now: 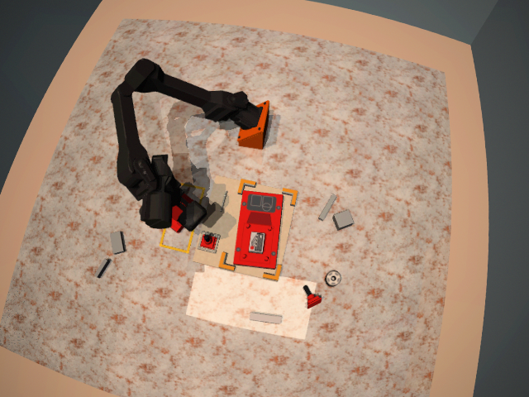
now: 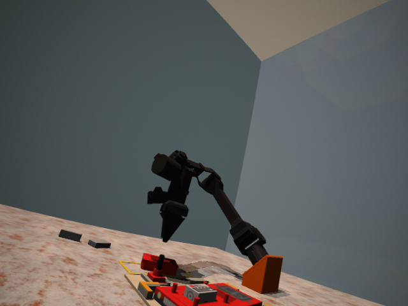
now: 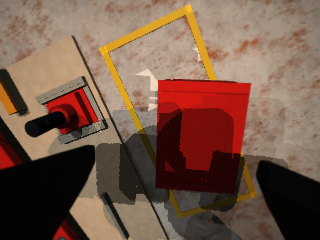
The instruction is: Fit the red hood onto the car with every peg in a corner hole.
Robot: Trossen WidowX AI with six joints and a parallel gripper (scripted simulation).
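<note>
My gripper tip is now 60 mm above the red hood, 20 mm past it and 10 mm to the left of it. The rest, counted from my gripper tip: grey engine block 220 mm to the left, 60 mm below, 10 mm ahead.
</note>
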